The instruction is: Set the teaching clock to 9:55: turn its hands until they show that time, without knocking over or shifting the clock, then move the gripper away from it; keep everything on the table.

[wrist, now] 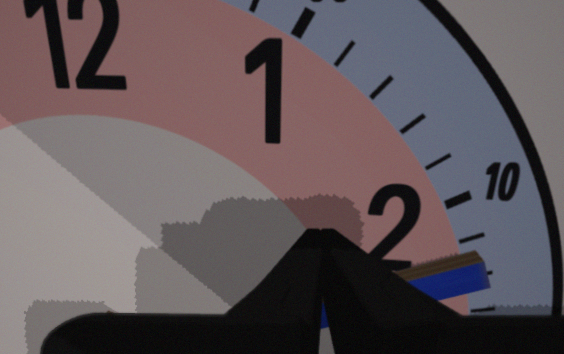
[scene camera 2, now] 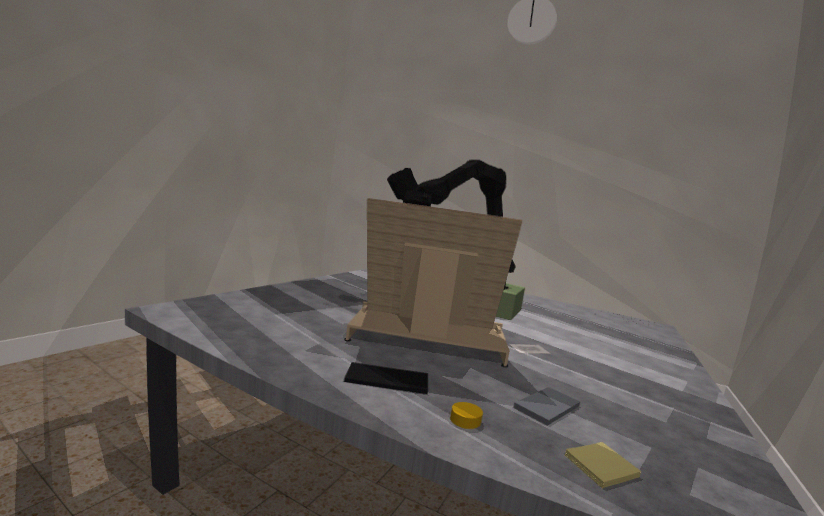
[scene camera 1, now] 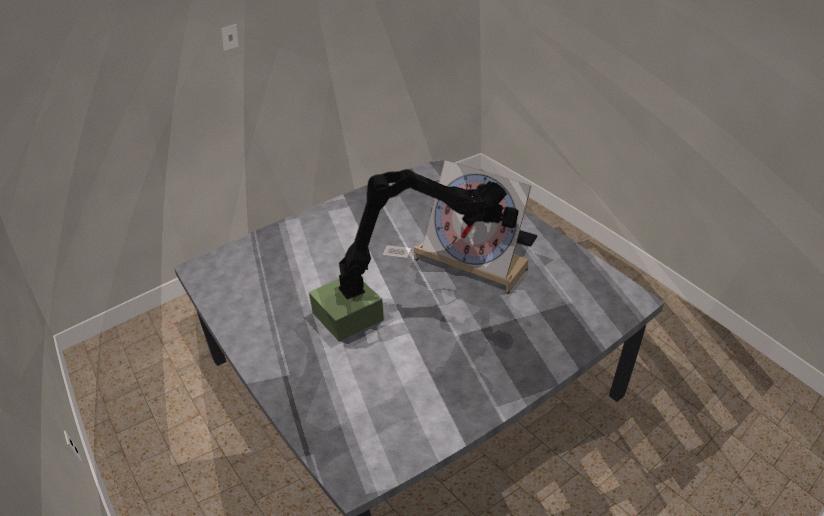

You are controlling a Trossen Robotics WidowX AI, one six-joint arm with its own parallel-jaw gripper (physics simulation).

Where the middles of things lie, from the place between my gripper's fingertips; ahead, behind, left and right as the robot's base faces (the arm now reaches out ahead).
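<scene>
My gripper: 4 cm above the teaching clock (scene camera 2: 390, 225), 5 cm to the right of it, 5 cm past it. Counted from my hand: tan clock base (scene camera 2: 436, 282), 11 cm below, 5 cm to the left, 6 cm behind; black slab (scene camera 2: 363, 374), 22 cm below, 11 cm to the left, 17 cm ahead; yellow disc (scene camera 2: 466, 415), a good way below, some way ahead, far to the left.
</scene>
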